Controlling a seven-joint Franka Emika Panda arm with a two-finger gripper.
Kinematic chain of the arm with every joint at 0, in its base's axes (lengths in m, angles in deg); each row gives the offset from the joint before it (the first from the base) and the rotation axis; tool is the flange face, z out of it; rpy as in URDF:
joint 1: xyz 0 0 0.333 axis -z
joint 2: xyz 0 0 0 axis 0.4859 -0.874 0
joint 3: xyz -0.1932 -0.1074 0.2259 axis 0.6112 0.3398 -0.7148
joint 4: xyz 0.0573 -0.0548 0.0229 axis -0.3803 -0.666 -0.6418
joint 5: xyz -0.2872 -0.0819 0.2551 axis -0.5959 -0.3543 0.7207
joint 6: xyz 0 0 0 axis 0.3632 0.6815 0.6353
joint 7: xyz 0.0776 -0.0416 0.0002 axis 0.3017 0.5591 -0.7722
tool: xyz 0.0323 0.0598 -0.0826 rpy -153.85 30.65 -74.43
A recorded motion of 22 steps. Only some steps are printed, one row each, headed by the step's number.
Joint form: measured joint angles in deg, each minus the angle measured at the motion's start. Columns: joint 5, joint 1, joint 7, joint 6, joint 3, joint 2, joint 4.
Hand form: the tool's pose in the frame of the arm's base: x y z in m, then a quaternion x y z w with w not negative. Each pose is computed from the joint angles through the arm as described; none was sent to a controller.
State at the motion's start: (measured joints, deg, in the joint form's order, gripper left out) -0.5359 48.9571 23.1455 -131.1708 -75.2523 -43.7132 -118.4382
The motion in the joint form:
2: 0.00 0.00 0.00 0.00 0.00 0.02 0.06
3: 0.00 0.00 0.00 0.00 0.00 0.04 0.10
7: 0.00 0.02 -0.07 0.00 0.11 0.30 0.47
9: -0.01 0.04 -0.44 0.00 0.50 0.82 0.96
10: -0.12 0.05 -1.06 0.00 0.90 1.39 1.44
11: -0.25 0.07 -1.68 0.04 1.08 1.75 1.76
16: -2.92 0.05 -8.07 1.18 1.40 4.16 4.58
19: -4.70 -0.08 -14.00 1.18 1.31 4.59 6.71
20: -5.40 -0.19 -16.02 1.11 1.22 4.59 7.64
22: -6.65 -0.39 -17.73 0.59 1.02 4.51 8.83
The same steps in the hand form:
2: 0.5159 -0.1013 0.4172 0.71534 -0.69467 -0.06657 0.03597
3: 0.5160 -0.1013 0.4177 0.71537 -0.69469 -0.06612 0.03571
7: 0.5168 -0.1026 0.4230 0.71530 -0.69533 -0.06142 0.03291
9: 0.5172 -0.1064 0.4316 0.71551 -0.69594 -0.05390 0.02835
10: 0.5172 -0.1103 0.4406 0.71744 -0.69470 -0.04564 0.02429
11: 0.5171 -0.1122 0.4464 0.72050 -0.69192 -0.04034 0.02226
16: 0.5172 -0.1176 0.4900 0.76204 -0.64706 0.00119 0.02473
19: 0.5217 -0.1184 0.5119 0.79806 -0.60128 0.02665 0.02925
20: 0.5243 -0.1179 0.5199 0.81024 -0.58410 0.03656 0.03153
22: 0.5287 -0.1163 0.5302 0.82195 -0.56592 0.05337 0.03592

